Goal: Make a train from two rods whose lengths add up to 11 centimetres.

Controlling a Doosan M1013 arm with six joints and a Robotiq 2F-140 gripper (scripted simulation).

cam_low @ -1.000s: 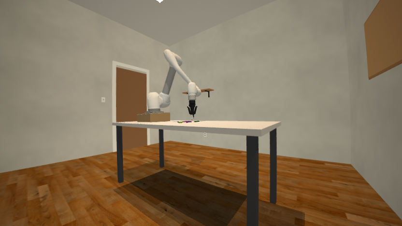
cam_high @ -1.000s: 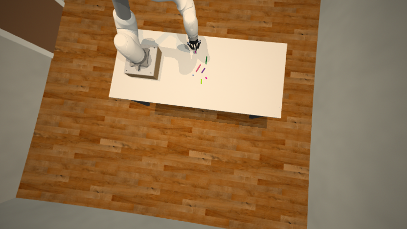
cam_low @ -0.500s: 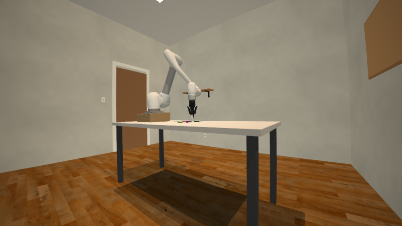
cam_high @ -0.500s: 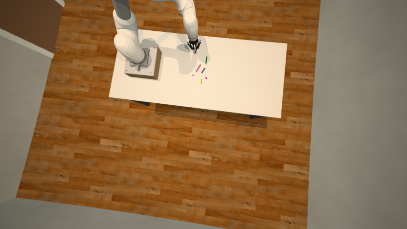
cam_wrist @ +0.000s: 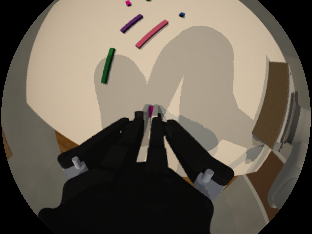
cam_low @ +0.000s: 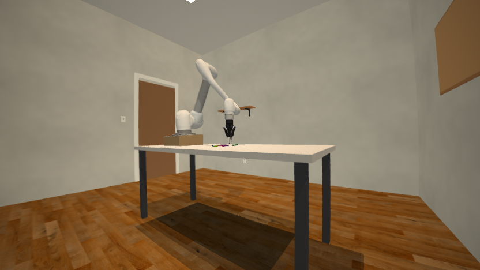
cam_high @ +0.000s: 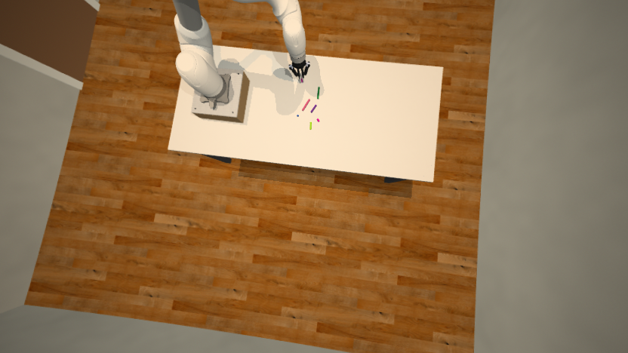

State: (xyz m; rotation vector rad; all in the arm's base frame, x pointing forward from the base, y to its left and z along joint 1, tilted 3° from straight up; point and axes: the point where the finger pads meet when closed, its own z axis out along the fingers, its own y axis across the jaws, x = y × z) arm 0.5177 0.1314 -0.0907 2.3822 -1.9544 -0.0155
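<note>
My hand is 160 mm to the left of the pink rod, 40 mm short of it and 40 mm above it. The rest, counted from my hand: tiny blue rod 240 mm to the right, 40 mm below, 10 mm behind; purple rod 180 mm to the right, 90 mm ahead, 40 mm below; green rod 110 mm ahead, 80 mm to the right, 40 mm below.
</note>
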